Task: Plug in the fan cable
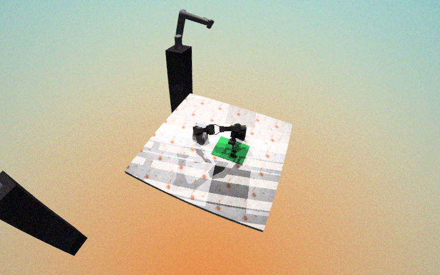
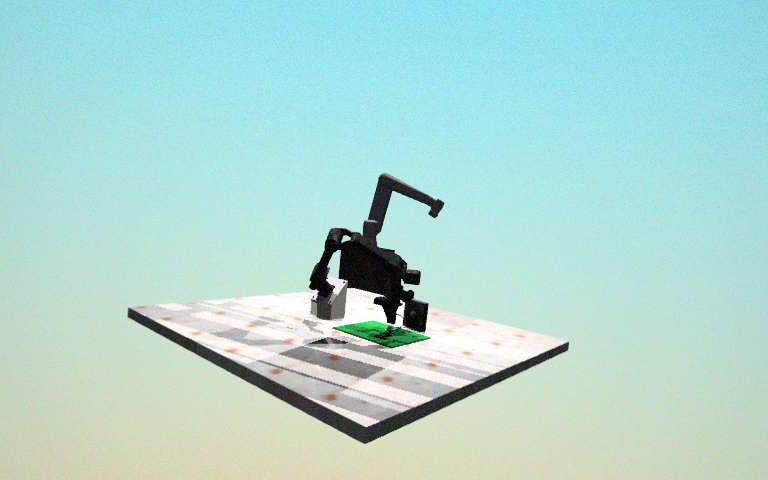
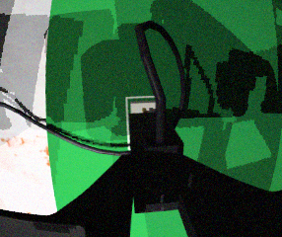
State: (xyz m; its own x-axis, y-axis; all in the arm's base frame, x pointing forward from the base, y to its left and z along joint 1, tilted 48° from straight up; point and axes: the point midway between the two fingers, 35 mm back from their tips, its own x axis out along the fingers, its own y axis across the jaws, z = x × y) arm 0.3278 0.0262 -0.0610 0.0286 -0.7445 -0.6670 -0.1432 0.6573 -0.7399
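The dark fan plug lies 10 mm ahead of my gripper tip and 10 mm above it. Also, from my gripper tip: green board (10 mm ahead, 50 mm to the right, 60 mm below); then black fan (20 mm ahead, 130 mm to the left, 20 mm above).
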